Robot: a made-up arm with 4 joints.
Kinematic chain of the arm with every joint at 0, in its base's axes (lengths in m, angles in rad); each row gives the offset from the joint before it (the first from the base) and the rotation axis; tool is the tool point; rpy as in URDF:
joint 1: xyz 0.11 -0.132 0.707 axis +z
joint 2: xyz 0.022 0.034 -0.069 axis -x
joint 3: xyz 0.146 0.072 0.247 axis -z
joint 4: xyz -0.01 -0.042 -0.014 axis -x
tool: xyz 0.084 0.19 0.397 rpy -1.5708 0 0
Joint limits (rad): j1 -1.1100..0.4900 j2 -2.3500..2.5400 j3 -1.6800..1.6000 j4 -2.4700..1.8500
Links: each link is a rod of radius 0.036 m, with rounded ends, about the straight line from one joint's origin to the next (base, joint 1, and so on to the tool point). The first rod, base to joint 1, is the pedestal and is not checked.
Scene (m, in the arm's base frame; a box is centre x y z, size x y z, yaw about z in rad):
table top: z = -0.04
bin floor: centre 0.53 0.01 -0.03 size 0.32 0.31 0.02 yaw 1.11
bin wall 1: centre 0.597 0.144 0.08 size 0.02 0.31 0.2 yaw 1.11
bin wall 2: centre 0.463 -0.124 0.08 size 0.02 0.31 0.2 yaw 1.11
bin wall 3: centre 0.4 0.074 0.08 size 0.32 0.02 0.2 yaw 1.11
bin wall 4: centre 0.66 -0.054 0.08 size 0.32 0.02 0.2 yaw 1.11
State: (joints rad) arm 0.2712 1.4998 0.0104 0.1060
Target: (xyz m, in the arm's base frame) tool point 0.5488 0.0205 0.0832
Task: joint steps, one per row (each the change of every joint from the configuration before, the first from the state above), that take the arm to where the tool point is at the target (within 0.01 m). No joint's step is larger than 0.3 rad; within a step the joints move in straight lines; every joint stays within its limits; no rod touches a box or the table.
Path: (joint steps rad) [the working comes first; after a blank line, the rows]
Joints at the target: -0.4915 2.1887 0.3279 0.2450
Straight joint move there: touches bin wall 1, bin wall 3.

1: -0.2551 -0.0876 -0.0693 0.2117
2: -0.2551 -0.0877 -0.0692 0.2117
3: -0.2552 -0.0876 -0.0693 0.2117
4: -0.2551 -0.0877 -0.0692 0.2117
5: -0.2551 -0.0876 -0.0693 0.2117
6: 0.1282 0.2817 0.1660 -0.2299
7: 0.1283 0.2818 0.1659 -0.2299
8: 0.1282 0.2818 0.1659 -0.2299
9: 0.1282 0.2818 0.1660 -0.2298

